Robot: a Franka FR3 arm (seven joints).
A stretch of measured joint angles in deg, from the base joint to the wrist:
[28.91 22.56 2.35 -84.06 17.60 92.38 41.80]
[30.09 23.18 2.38 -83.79 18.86 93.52 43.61]
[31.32 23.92 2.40 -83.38 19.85 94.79 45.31]
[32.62 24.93 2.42 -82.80 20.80 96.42 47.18]
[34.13 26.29 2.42 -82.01 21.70 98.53 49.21]
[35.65 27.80 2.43 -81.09 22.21 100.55 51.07]
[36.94 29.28 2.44 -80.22 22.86 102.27 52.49]
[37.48 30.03 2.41 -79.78 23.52 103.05 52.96]
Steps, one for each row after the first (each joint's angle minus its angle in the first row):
[1.18 0.62 0.03 0.27 1.26 1.14 1.81]
[2.41 1.36 0.05 0.68 2.25 2.41 3.51]
[3.71 2.37 0.07 1.26 3.20 4.04 5.38]
[5.22 3.73 0.07 2.05 4.10 6.15 7.41]
[6.74 5.24 0.08 2.97 4.61 8.17 9.27]
[8.03 6.72 0.09 3.84 5.26 9.89 10.69]
[8.57 7.47 0.06 4.28 5.92 10.67 11.16]

